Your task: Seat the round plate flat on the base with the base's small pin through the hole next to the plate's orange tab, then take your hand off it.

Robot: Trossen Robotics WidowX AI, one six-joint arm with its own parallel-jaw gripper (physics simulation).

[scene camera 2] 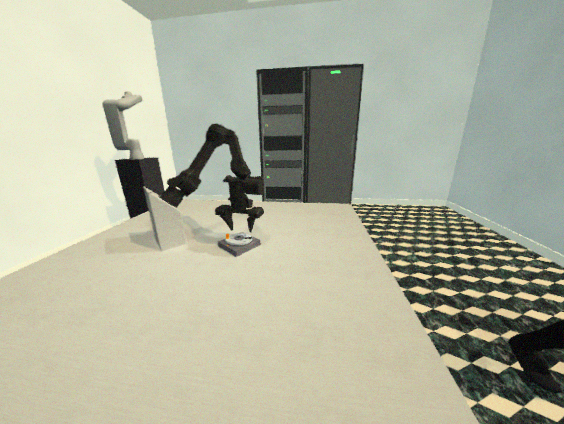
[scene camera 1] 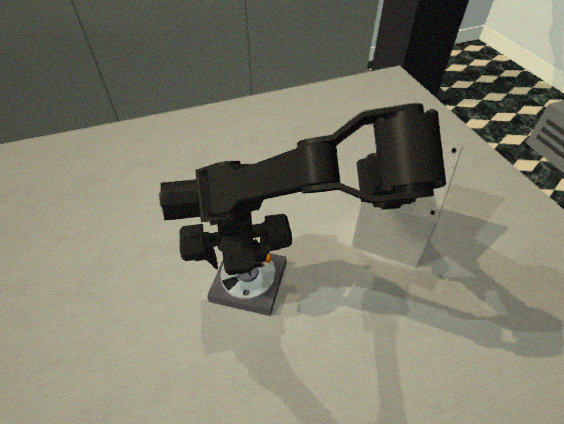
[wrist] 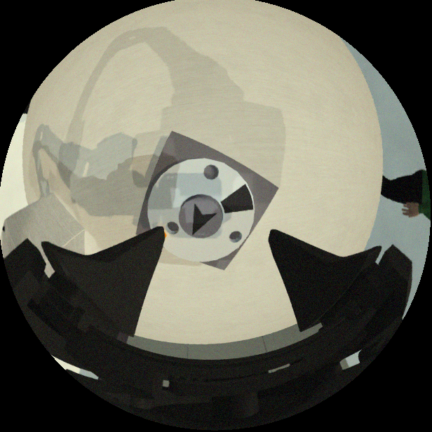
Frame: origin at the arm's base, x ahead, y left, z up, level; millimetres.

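Seen in the pictures: gripper, fingertip midpoint: (scene camera 2: 241, 231); arm's base, link origin: (scene camera 2: 167, 202).
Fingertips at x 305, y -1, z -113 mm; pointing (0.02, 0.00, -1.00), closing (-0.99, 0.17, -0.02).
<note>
Offsets run from my fingertips to a thing's top centre. Level surfaces: height alone.
The round white plate {dx -13, dy +3, dz -14 mm} (scene camera 1: 260, 286) (scene camera 2: 237, 243) (wrist: 200, 250) lies on the dark grey square base {dx -14, dy +2, dz -27 mm} (scene camera 1: 262, 303) (scene camera 2: 237, 251) (wrist: 185, 147). It has three round holes and a black wedge; a grey hub with a black arrow shows at its centre. Its orange tab {dx -58, dy -8, dz -14 mm} (scene camera 1: 268, 258) (scene camera 2: 227, 235) (wrist: 165, 234) is mostly hidden behind the left finger in the wrist view. The hole beside the tab looks dark; I cannot tell whether the pin is in it or whether the plate lies fully flat. My gripper (scene camera 1: 241, 260) (scene camera 2: 241, 229) (wrist: 217, 234) is open and empty, pointing down just above the plate.
The pale table {dz -69 mm} (scene camera 1: 100, 325) (scene camera 2: 225, 340) carries a slanted grey block (scene camera 1: 390, 235) (scene camera 2: 167, 225) near my arm's base. A server cabinet (scene camera 2: 332, 135) and another arm on a black pedestal (scene camera 2: 137, 185) stand behind. The table's edge is at the right in scene camera 2.
</note>
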